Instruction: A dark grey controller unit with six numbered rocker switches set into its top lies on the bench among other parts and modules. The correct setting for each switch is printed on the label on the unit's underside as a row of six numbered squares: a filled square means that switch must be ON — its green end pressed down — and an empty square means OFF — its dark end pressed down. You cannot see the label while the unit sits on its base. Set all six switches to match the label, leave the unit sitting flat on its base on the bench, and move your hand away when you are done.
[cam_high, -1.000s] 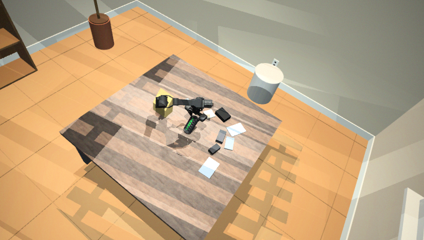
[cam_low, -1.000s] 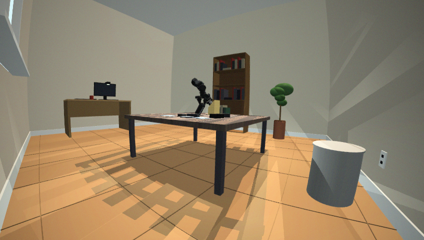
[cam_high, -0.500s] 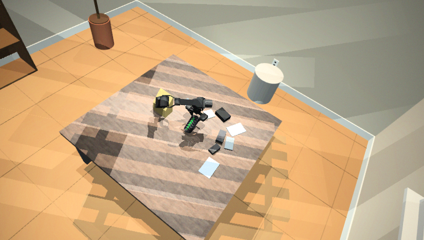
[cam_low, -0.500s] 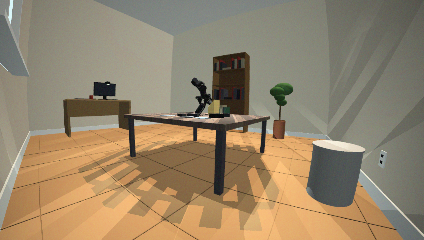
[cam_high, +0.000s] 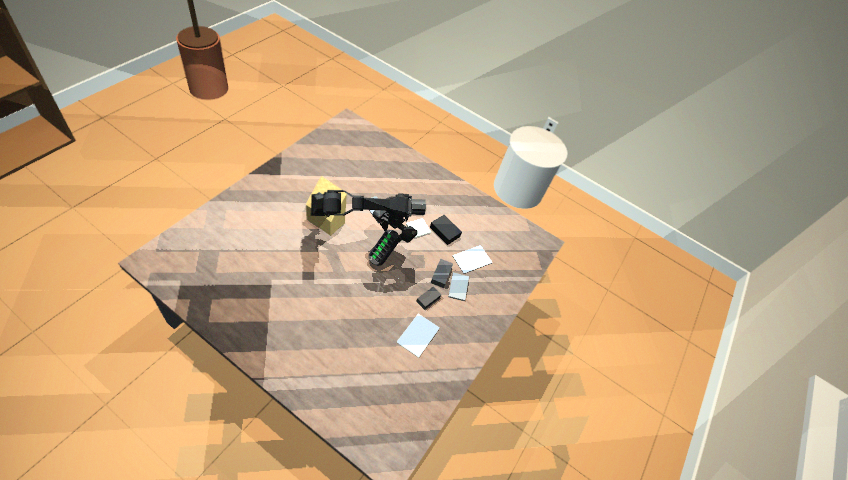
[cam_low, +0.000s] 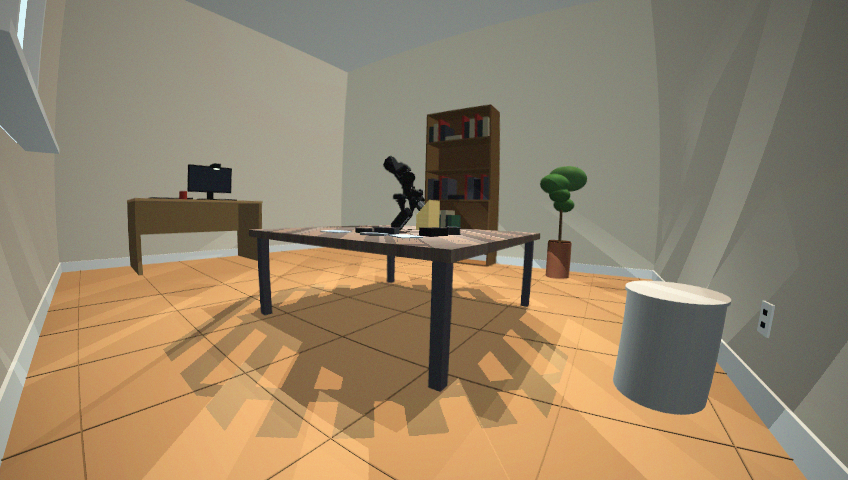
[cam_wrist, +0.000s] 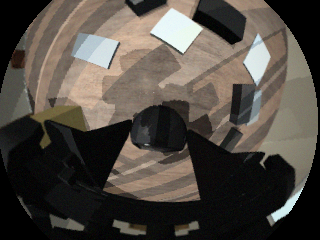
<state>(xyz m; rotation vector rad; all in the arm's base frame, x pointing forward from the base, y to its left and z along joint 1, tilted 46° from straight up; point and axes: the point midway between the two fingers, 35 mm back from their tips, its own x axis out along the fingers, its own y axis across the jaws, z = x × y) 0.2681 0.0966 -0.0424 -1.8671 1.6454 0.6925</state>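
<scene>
My gripper tip is now 180 mm to the right of the cream card and 100 mm above it. The rest, counted from my gripper tip: dark box: 250 mm to the left, 90 mm below, 90 mm ahead; grey plate: 310 mm ahead, 100 mm below, 80 mm to the left.
</scene>
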